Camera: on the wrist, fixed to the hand. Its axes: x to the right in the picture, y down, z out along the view.
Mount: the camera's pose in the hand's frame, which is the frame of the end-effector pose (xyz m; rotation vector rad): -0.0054 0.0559 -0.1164 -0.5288 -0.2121 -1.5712
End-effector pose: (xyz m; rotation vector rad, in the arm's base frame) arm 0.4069 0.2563 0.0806 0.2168 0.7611 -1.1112
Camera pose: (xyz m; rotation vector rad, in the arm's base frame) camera 0.4026 0.3457 -0.0127 -1.1305 0.9773 -2.2483
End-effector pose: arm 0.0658 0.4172 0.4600 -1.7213 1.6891 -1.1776
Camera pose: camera -0.0601 0.4422 0.4754 2.5793 -0.1495 0.6647
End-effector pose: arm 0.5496 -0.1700 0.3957 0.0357 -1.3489 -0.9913
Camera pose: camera 0.6769 -0.1913 0.3891 0.6820 -1.0411 -2.6875
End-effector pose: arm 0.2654 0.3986 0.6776 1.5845 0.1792 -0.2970
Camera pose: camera 0.2859 0.5129 0.7344 0.5816 1.2199 -1.4651
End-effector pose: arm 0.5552 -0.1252 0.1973 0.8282 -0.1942 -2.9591
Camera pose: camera 0.6219 -0.1922 0.1091 -0.2943 -0.8553 1.6428
